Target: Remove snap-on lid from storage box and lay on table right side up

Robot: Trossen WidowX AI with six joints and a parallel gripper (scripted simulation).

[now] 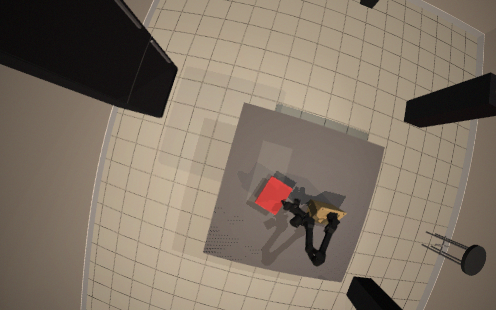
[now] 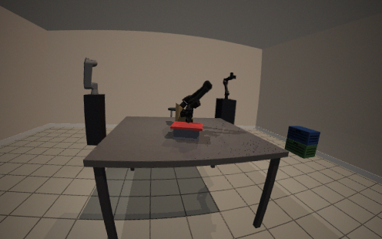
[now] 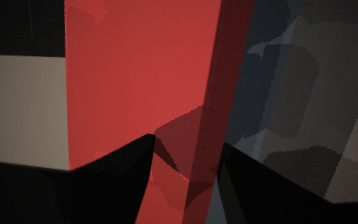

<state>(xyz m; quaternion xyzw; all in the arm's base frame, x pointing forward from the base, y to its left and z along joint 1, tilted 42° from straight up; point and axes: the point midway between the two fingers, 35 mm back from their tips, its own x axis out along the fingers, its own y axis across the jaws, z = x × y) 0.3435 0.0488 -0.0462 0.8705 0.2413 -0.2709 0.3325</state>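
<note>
My gripper tip is now 70 mm short of the red lid, 20 mm to the left of it and 10 mm below it. The rest, counted from my gripper tip: storage box 70 mm ahead, 40 mm below, 20 mm to the right.
</note>
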